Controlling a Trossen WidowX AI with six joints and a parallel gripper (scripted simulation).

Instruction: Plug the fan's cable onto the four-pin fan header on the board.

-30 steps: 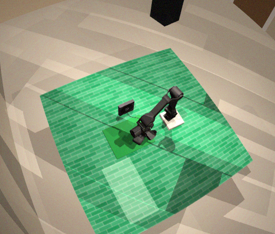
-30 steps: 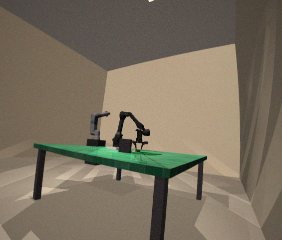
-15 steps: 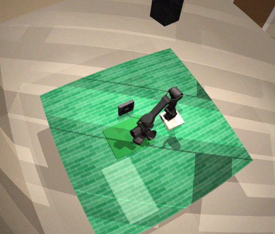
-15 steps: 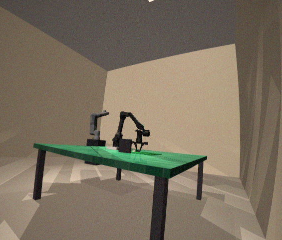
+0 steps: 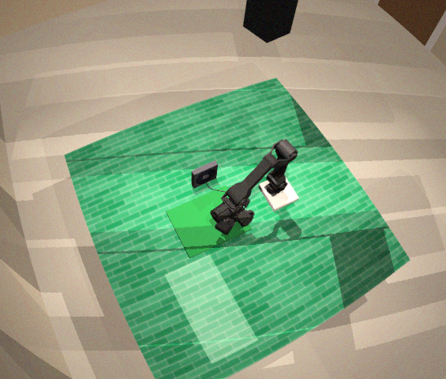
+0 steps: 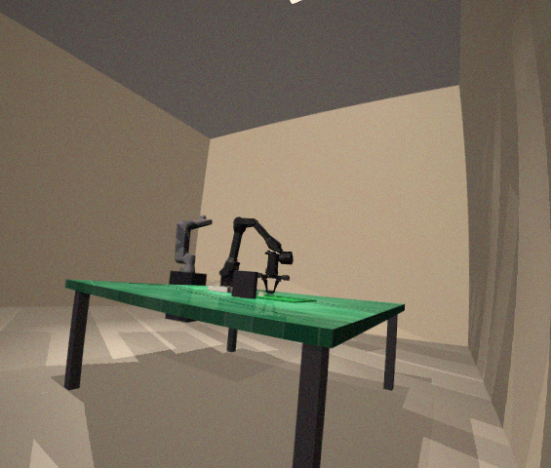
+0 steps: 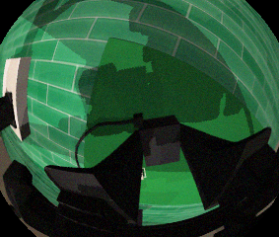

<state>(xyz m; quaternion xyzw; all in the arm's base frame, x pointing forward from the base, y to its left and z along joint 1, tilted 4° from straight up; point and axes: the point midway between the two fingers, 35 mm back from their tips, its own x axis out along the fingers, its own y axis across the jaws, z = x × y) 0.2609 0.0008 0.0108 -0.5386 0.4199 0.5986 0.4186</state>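
Right now my gripper tip is 7 cm short of the green board, 7 cm to the left of it and 3 cm above it. Round my gripper tip: dark fan plug 1 cm to the right, 1 cm above; then black fan 4 cm behind, 23 cm to the right, 4 cm above.
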